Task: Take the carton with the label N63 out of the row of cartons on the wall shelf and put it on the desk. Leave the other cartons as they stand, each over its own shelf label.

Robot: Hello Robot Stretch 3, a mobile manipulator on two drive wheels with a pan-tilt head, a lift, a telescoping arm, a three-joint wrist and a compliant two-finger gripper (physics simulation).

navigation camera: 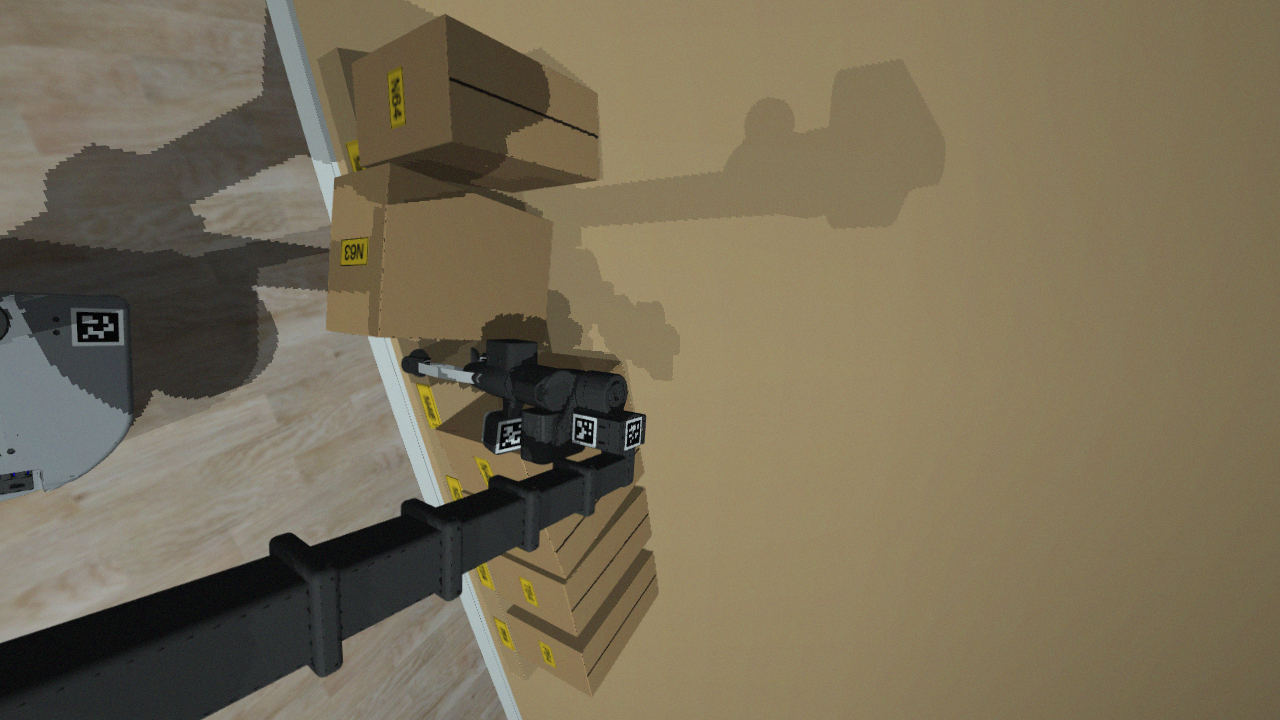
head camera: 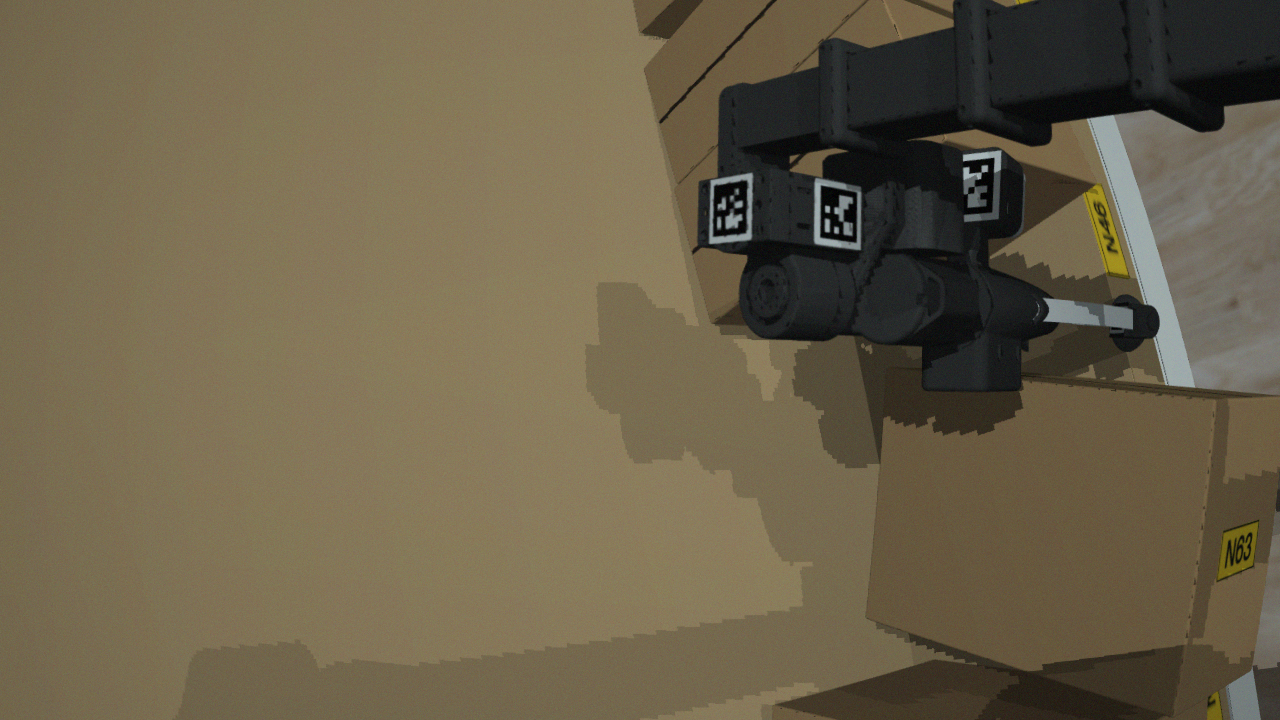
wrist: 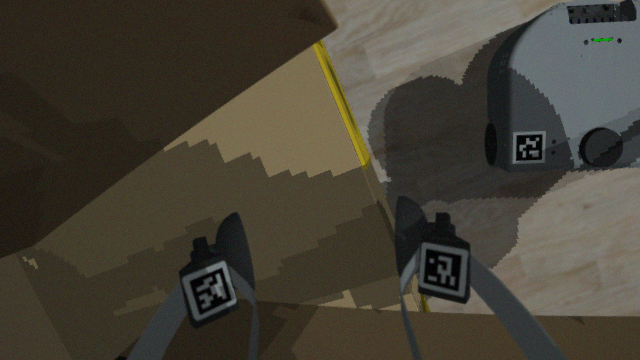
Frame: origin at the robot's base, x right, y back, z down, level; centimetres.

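Seen in the pictures: gripper, fingertip midpoint: [navigation camera: 441, 360] [head camera: 1084, 324] [wrist: 321, 232]; robot's base, link origin: [wrist: 558, 138].
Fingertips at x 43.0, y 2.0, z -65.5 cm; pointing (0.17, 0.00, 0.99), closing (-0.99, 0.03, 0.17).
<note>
Offsets run from my fingertips to a thing's top centre. "spot": to the spot under its first point.
The N63 carton {dz -13.0, dx -3.8, dy -12.9 cm} [head camera: 1038, 519] [navigation camera: 465, 268] stands on the wall shelf {spot: dz +59.9, dx +27.8, dy +16.3 cm} [head camera: 1133, 223] [navigation camera: 403, 402], its yellow label facing out. Part of its brown surface crosses the bottom of the wrist view. My gripper [head camera: 1129, 322] [navigation camera: 417, 362] [wrist: 321, 232] is partly open, with nothing between its fingers. It is beside the N63 carton, over the gap by the N46 shelf label {spot: dz +0.9, dx -1.6, dy +6.8 cm} [head camera: 1108, 232] [navigation camera: 429, 407] [wrist: 342, 105]. In the head view one finger hides most of the other. Contact with the carton cannot be told. The desk does not show.
The N64 carton {dz -19.0, dx -1.4, dy -31.9 cm} [navigation camera: 402, 134] stands on the other side of N63. A neighbouring carton {dz -19.0, dx +12.0, dy +10.0 cm} [head camera: 1047, 174] [navigation camera: 478, 413] [wrist: 125, 60] stands across the gap, with several more beyond. My arm [head camera: 904, 89] [navigation camera: 384, 555] passes over that row. My base [navigation camera: 62, 394] [wrist: 565, 75] is on the floor.
</note>
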